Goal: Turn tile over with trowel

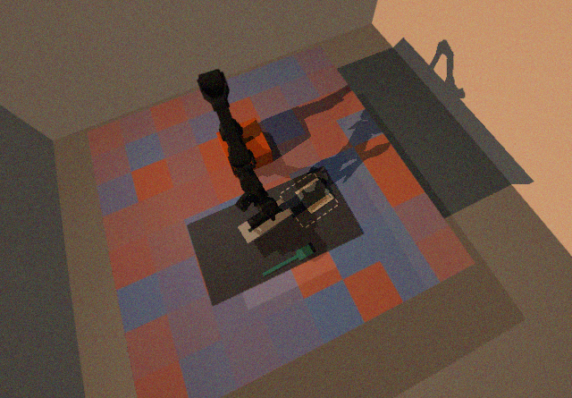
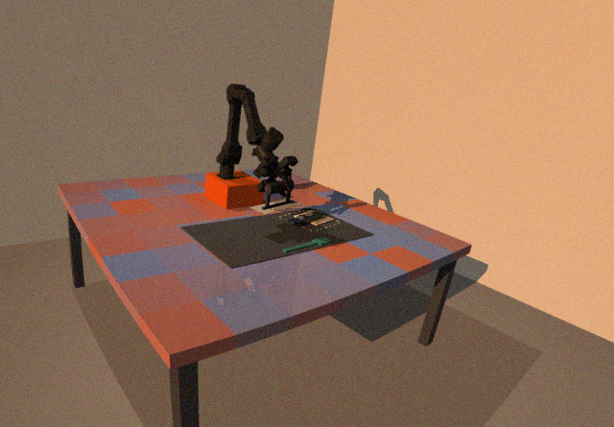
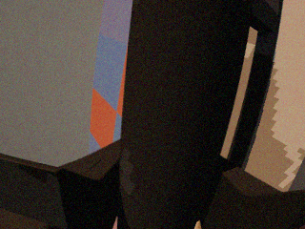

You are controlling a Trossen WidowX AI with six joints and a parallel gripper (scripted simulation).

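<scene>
The dark mat lies 10 mm to the right of my gripper tip and 160 mm below it. The rest, counted from my gripper tip: tile 60 mm behind, 210 mm to the left, 140 mm below; then trowel 140 mm ahead, 10 mm to the left, 140 mm below.
</scene>
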